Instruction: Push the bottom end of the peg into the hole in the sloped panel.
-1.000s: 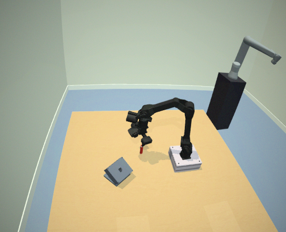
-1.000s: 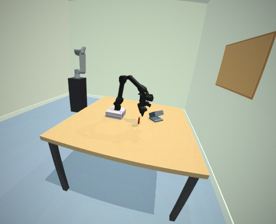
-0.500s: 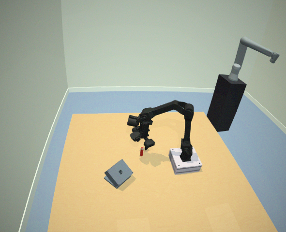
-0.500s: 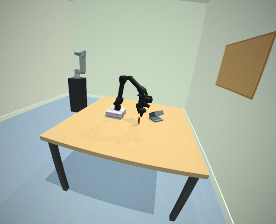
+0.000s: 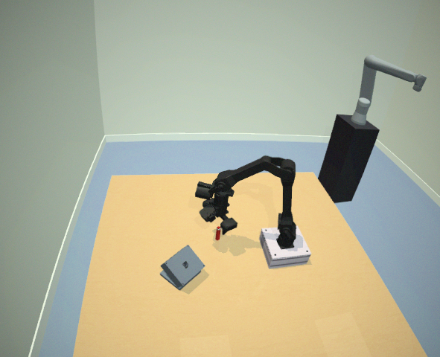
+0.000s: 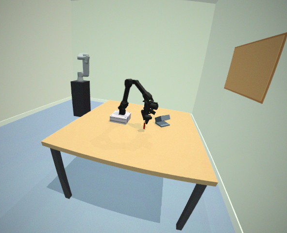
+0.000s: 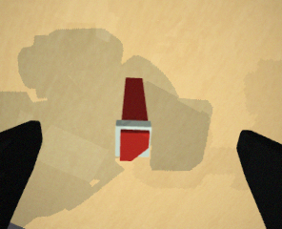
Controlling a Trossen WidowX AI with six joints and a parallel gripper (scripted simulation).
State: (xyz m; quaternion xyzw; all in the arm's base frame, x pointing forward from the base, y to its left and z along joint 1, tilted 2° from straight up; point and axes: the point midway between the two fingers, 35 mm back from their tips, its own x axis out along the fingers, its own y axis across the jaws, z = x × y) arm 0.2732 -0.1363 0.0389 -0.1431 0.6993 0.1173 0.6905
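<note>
The red peg is 2 cm below my gripper tip. Also, from my gripper tip: grey sloped panel 18 cm to the left, 18 cm ahead, 1 cm below.
</note>
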